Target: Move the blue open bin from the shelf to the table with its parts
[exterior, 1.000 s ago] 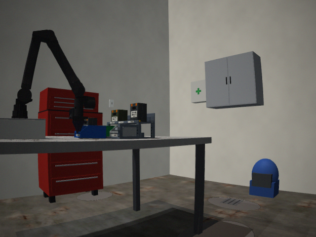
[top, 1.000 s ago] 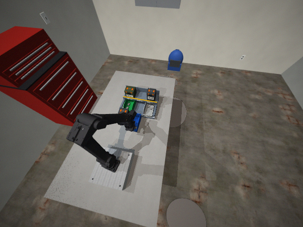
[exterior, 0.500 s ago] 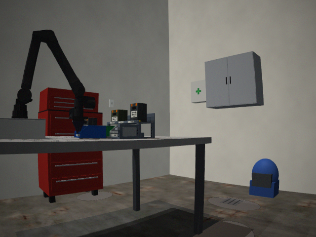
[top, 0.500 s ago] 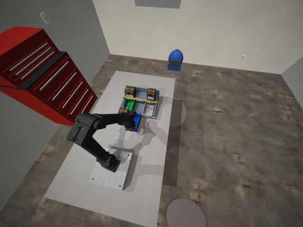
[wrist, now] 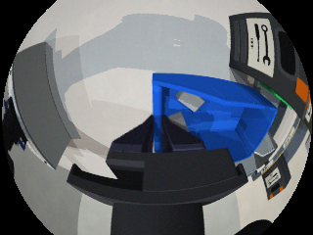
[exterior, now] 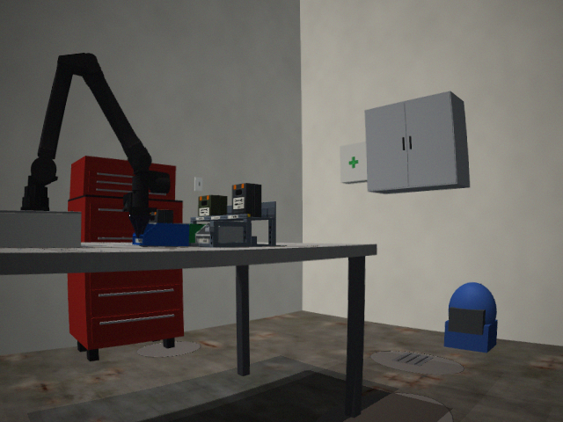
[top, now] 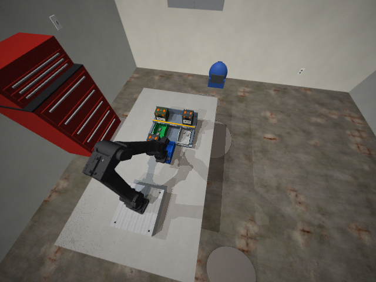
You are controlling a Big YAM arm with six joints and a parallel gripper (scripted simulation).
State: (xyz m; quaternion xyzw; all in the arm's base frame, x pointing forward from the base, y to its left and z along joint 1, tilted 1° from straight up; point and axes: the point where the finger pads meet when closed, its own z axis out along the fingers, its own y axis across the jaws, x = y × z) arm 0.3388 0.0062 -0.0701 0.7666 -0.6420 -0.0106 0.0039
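Now: hand 80 mm short of the blue open bin and 10 mm to the right of it. The rest, counted from my hand: green bin 250 mm ahead, 160 mm to the left, 10 mm above; then yellow bar 320 mm ahead, 70 mm above, 60 mm to the left; then grey bin 280 mm ahead, 60 mm to the right, 10 mm above.
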